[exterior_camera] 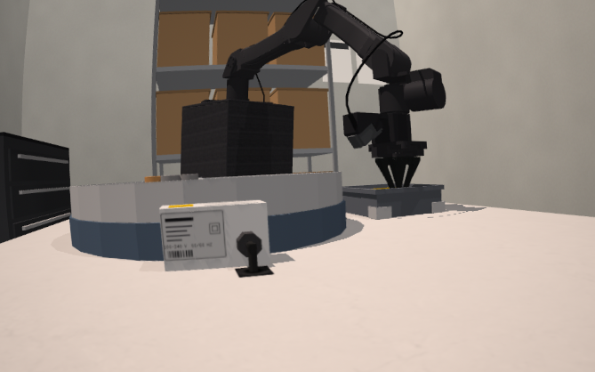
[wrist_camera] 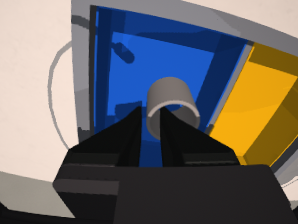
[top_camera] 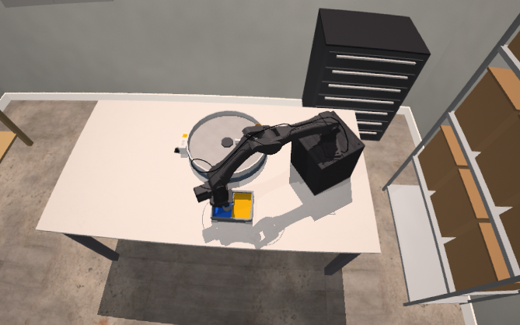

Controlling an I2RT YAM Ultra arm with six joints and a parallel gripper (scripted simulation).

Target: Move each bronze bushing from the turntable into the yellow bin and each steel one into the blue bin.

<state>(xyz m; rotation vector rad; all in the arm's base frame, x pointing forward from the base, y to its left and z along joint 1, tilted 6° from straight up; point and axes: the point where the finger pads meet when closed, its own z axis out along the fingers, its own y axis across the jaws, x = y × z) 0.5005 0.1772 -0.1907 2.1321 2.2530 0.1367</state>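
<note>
My hand is 20 mm above the blue bin. Round my hand: yellow bin: 90 mm behind, 20 mm below, 10 mm to the left; then round grey turntable: 350 mm to the right, 30 mm behind, 10 mm above.
</note>
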